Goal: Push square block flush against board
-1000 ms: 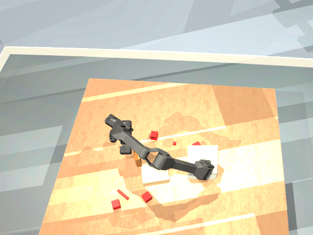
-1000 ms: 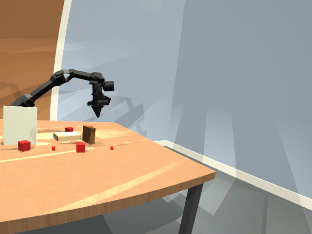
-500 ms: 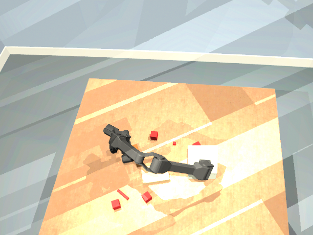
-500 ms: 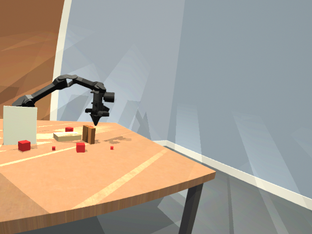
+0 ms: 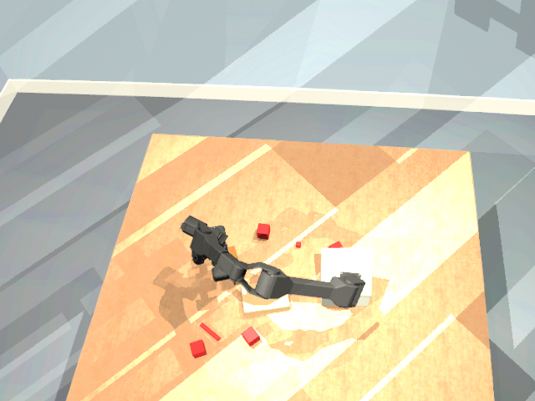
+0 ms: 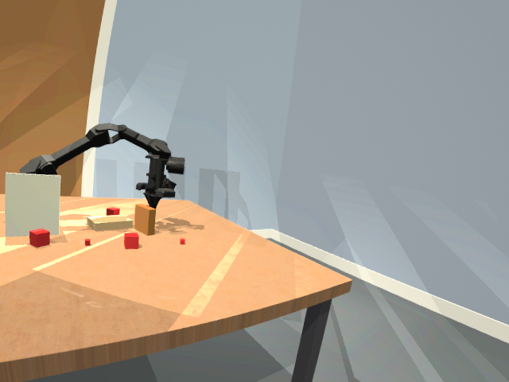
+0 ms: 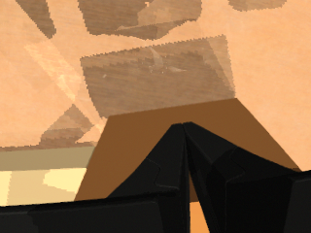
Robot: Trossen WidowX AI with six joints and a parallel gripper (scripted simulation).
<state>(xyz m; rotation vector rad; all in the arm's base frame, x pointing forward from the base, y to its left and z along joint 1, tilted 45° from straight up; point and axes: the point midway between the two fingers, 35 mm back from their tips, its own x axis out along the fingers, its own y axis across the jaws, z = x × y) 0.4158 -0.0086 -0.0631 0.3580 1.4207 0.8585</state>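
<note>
Now: the brown board 3 cm below my gripper tip, 3 cm behind it and 1 cm to the right of it. From my gripper tip the other things lie so: cream block (15 cm behind, 8 cm to the left, 6 cm below); red stick (21 cm to the left, 7 cm below, 2 cm ahead).
</note>
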